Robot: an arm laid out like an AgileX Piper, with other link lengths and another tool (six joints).
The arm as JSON. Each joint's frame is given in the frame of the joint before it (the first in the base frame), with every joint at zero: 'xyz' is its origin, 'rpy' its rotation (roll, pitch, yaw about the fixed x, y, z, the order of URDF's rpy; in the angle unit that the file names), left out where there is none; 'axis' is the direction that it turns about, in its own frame. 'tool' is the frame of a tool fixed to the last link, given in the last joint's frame.
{
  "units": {
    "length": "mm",
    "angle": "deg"
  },
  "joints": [
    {
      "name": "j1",
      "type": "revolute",
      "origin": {
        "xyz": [
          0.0,
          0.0,
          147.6
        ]
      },
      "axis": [
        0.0,
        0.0,
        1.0
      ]
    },
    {
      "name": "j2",
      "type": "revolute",
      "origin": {
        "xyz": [
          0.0,
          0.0,
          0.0
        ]
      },
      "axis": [
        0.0,
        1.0,
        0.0
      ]
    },
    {
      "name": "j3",
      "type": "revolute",
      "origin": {
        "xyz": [
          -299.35,
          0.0,
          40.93
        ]
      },
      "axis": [
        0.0,
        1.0,
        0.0
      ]
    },
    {
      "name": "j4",
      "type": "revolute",
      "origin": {
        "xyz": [
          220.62,
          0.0,
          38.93
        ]
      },
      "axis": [
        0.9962,
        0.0,
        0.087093
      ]
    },
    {
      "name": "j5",
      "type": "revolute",
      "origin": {
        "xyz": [
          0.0,
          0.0,
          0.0
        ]
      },
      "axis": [
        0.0,
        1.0,
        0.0
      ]
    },
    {
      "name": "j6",
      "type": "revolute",
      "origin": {
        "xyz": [
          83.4,
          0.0,
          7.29
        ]
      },
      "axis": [
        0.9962,
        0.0,
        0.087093
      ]
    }
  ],
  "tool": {
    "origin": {
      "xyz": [
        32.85,
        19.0,
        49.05
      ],
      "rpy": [
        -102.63,
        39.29,
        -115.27
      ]
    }
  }
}
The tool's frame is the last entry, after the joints.
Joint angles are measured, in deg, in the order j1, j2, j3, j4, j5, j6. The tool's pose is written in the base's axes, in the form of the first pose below.
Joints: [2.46, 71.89, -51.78, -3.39, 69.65, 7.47]
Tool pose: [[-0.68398 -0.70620 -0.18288], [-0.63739 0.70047 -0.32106], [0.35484 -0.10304 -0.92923]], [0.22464 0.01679 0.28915]
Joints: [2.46, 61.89, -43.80, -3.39, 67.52, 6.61]
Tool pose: [[-0.69662 -0.70887 -0.11052], [-0.64968 0.68865 -0.32198], [0.30435 -0.15250 -0.94028]], [0.18313 0.01592 0.28751]
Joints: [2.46, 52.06, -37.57, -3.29, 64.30, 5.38]
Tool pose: [[-0.71184 -0.70230 0.00842], [-0.66715 0.67236 -0.32069], [0.21956 -0.23390 -0.94715]], [0.15029 0.01599 0.28802]
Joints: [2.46, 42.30, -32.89, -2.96, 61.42, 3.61]
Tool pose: [[-0.71418 -0.68414 0.14798], [-0.68950 0.65120 -0.31706], [0.12055 -0.32847 -0.93679]], [0.12188 0.01698 0.29011]
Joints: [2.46, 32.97, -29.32, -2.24, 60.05, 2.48]
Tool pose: [[-0.71057 -0.65061 0.26796], [-0.70313 0.64224 -0.30519], [0.02647 -0.40527 -0.91382]], [0.09580 0.01793 0.29020]
